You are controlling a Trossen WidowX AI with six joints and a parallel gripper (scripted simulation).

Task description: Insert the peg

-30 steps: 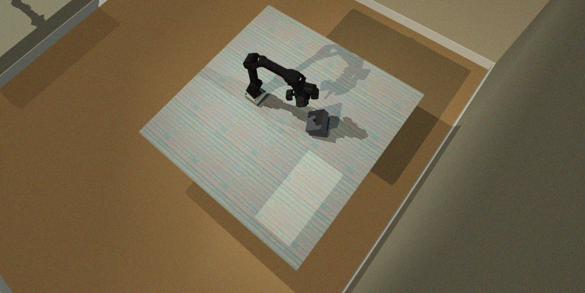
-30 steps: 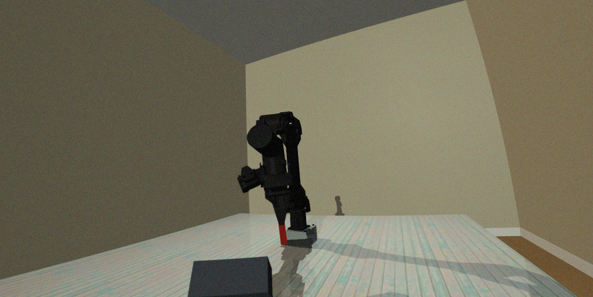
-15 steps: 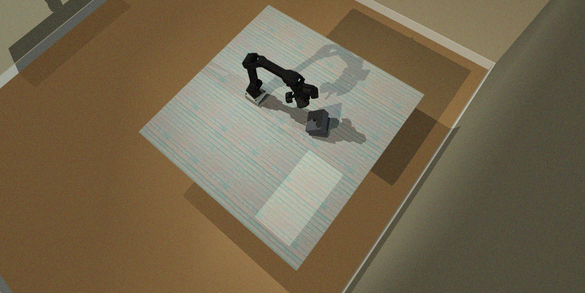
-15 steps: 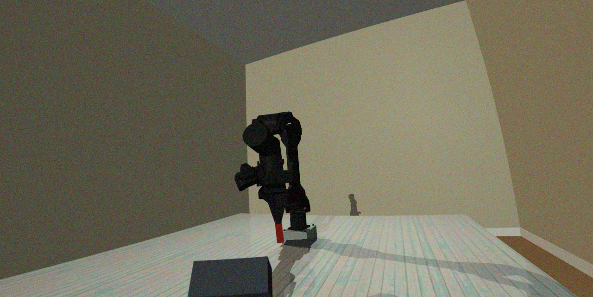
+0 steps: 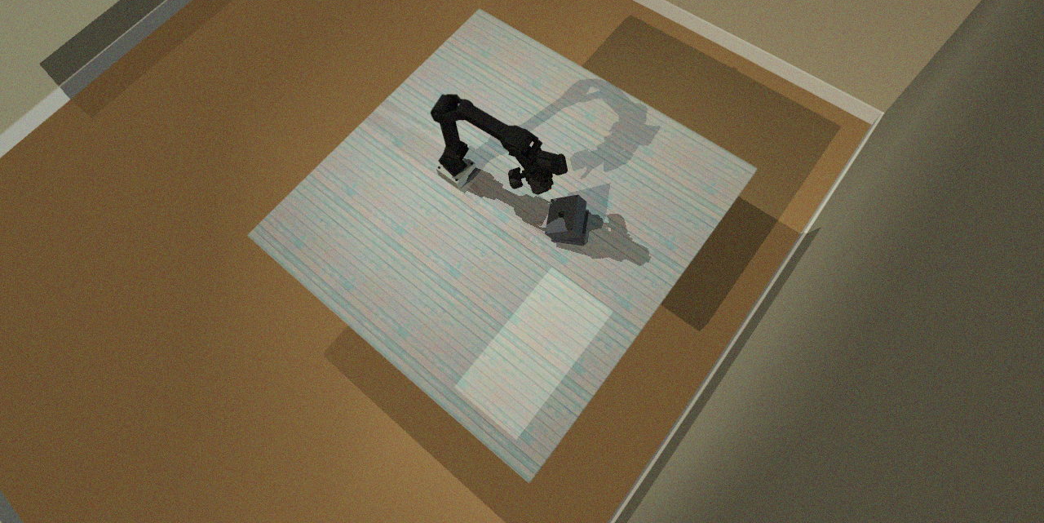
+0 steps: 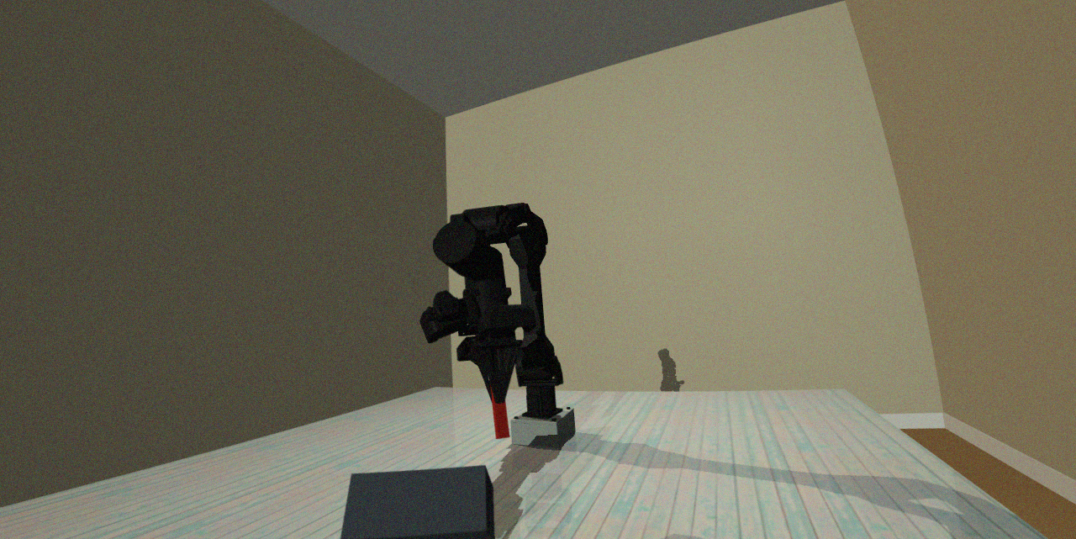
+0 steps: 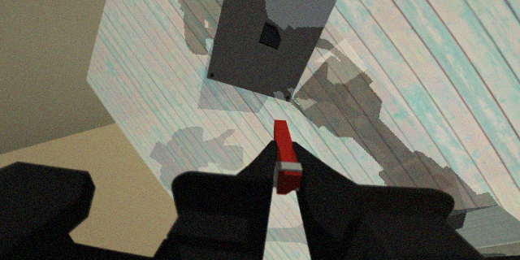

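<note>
Right now the sloped panel is 110 mm ahead of my gripper tip, 90 mm below it and 20 mm to the right of it. Round my gripper tip: red square peg (20 mm above).
</note>
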